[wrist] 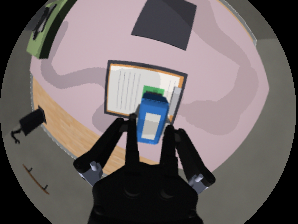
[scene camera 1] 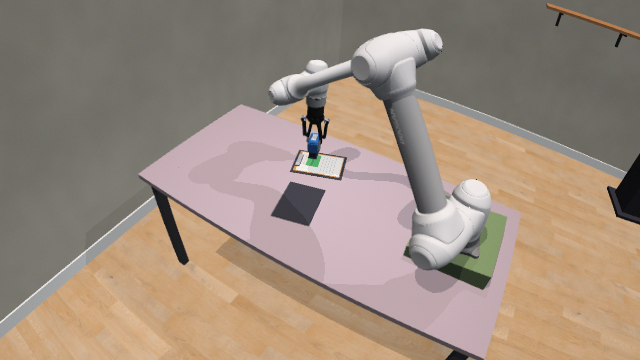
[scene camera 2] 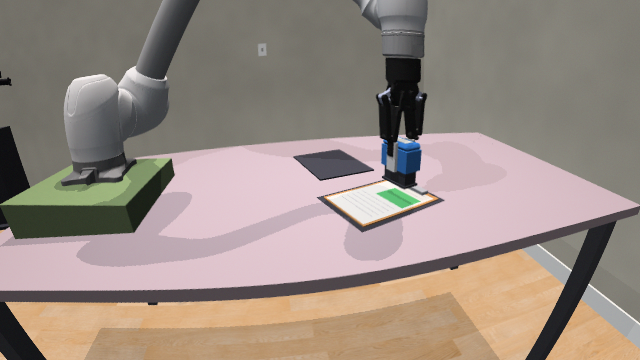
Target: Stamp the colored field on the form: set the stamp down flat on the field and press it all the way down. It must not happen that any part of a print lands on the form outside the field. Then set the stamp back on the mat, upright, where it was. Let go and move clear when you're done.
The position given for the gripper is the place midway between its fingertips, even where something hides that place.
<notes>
In view: the gripper point(scene camera 2: 400, 168), a blue stamp point(scene camera 2: 409, 153), a clipboard point(scene camera 1: 327, 166) and a dark mat point(scene camera 1: 299, 202).
The blue stamp also shows in the wrist view point(wrist: 154, 109). The gripper shows as well in the wrist view point(wrist: 150, 111). The clipboard also shows in the wrist view point(wrist: 126, 81).
</notes>
